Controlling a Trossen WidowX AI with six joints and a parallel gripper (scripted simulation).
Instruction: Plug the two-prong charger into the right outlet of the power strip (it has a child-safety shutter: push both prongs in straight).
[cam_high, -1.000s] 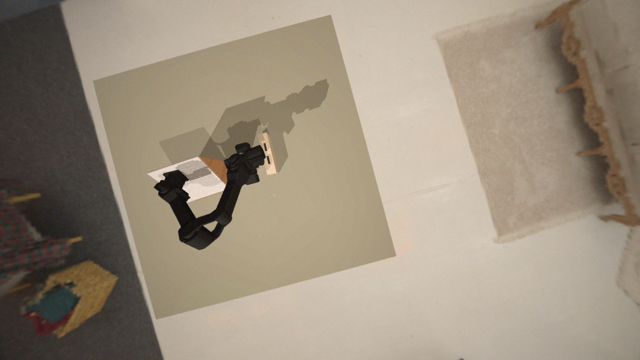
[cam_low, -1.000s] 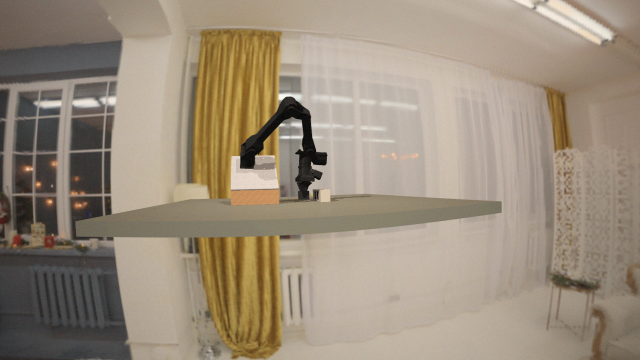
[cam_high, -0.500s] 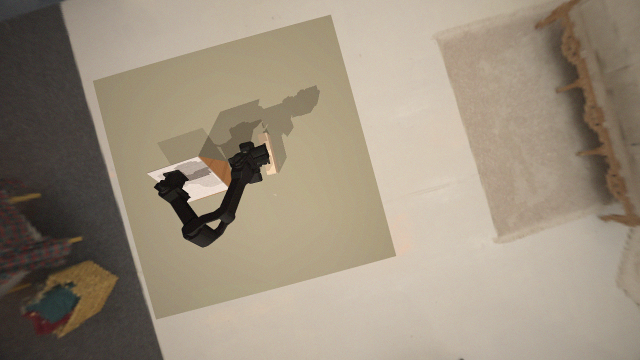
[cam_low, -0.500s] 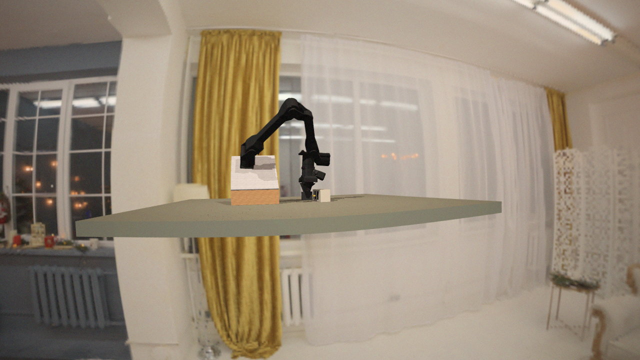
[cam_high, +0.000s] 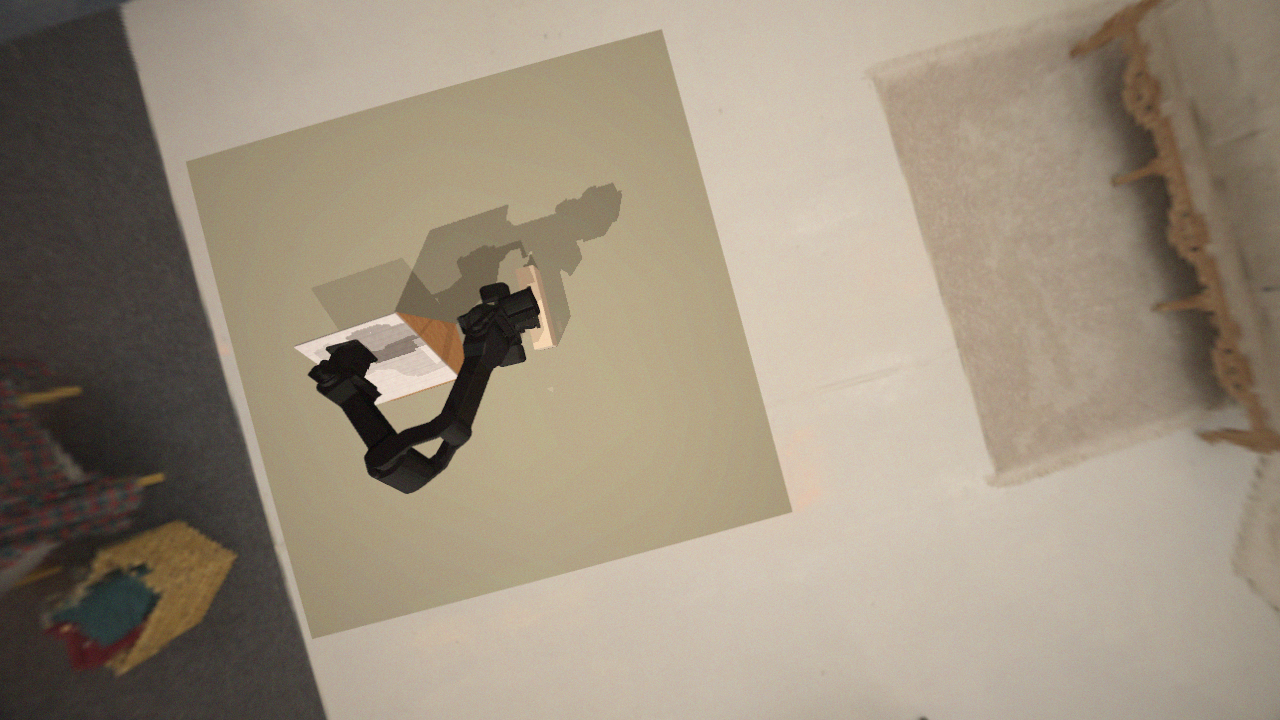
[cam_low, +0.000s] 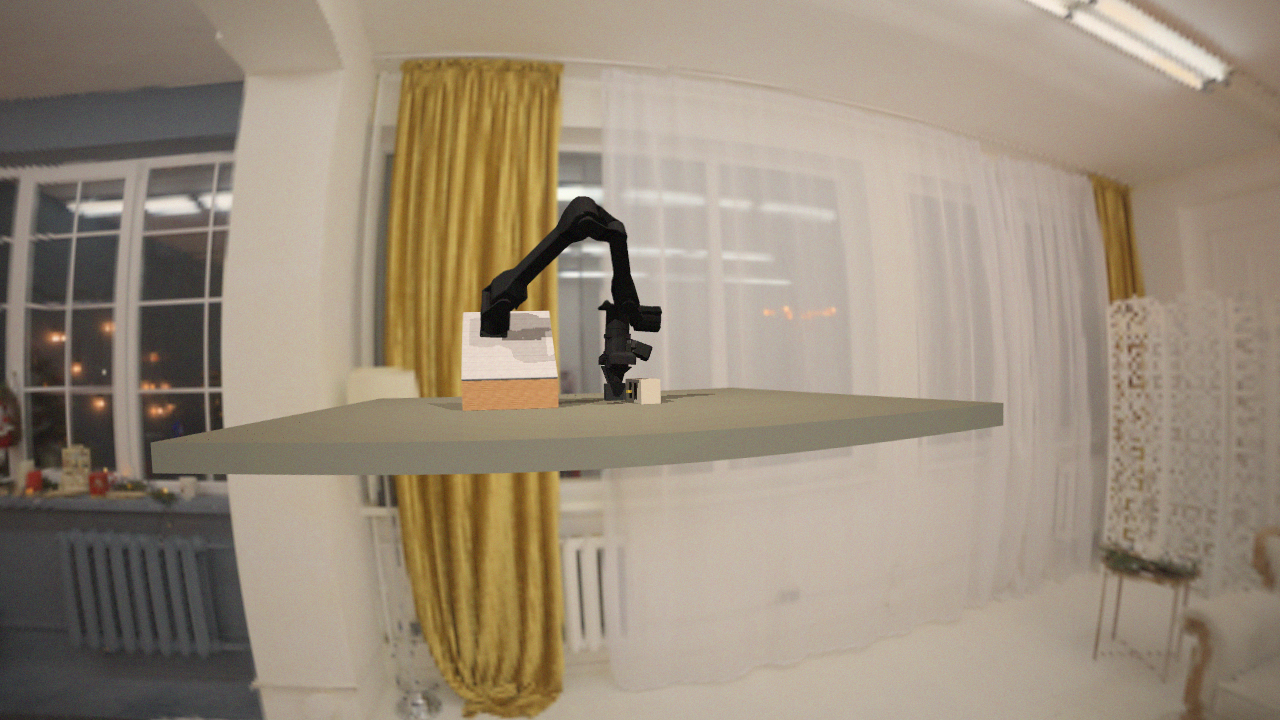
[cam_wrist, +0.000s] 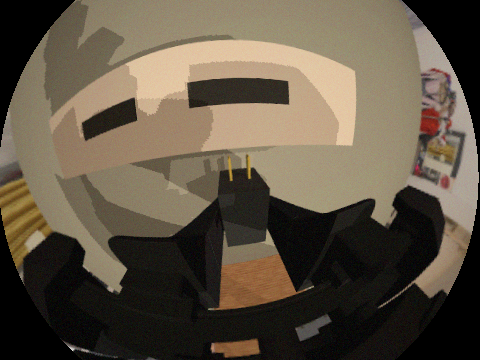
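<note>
The dark grey charger is 20 mm ahead of my gripper tip and 10 mm above it.
</note>
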